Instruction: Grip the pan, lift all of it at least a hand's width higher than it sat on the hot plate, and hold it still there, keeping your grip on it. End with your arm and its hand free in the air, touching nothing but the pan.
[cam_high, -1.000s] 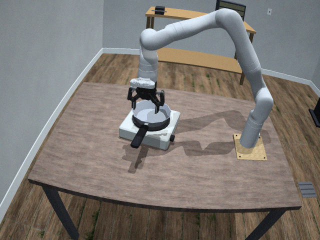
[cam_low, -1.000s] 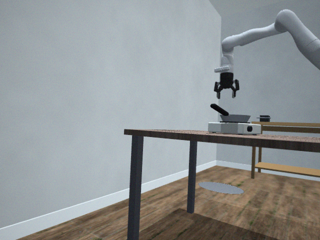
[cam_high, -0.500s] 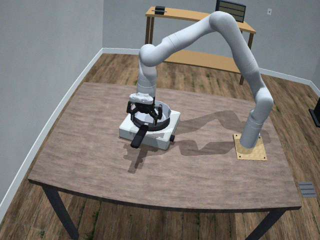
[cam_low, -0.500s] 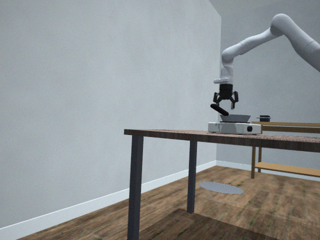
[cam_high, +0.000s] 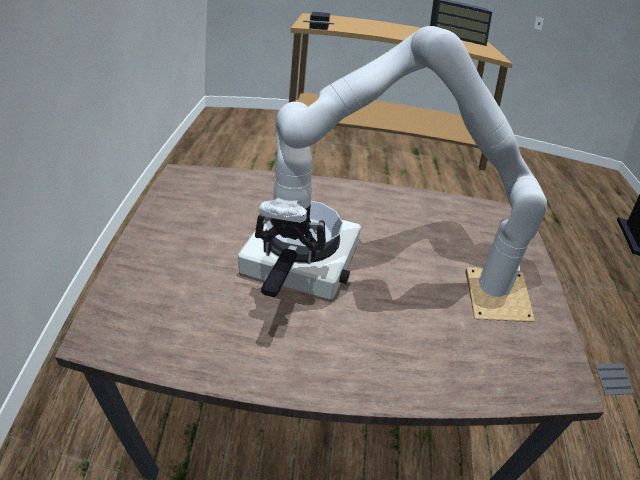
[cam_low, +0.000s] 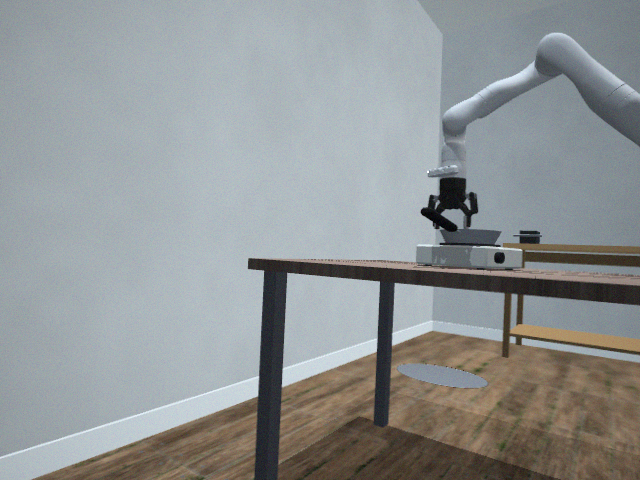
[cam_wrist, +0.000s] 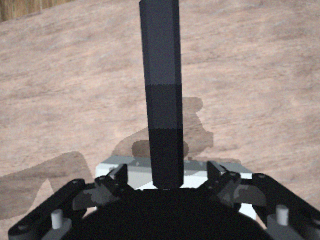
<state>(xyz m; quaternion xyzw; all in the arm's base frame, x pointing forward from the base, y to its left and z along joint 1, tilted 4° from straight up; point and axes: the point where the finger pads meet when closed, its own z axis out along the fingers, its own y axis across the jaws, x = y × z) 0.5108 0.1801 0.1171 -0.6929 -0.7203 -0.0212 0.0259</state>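
My gripper is now 7 cm to the left of the pan and 1 cm above it. The rest, counted from my hand: hot plate: 1 cm behind, 14 cm to the right, 8 cm below.
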